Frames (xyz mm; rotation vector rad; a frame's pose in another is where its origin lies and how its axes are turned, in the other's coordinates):
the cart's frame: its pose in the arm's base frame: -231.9 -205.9 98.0 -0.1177 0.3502 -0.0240
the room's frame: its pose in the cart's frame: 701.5 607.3 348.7 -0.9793 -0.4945 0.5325
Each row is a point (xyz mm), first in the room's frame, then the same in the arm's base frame.
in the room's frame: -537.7 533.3 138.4
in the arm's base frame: -181.5 372.2 -130.3
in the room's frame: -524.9 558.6 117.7
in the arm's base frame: -175.3 374.3 -164.8
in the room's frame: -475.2 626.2 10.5
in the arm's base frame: -125.5 352.3 -289.5
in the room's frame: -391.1 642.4 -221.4
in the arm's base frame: 27.0 243.6 -451.0
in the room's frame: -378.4 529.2 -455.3
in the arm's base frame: 187.4 43.9 -496.3
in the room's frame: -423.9 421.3 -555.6
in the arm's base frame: 245.3 -93.9 -458.4
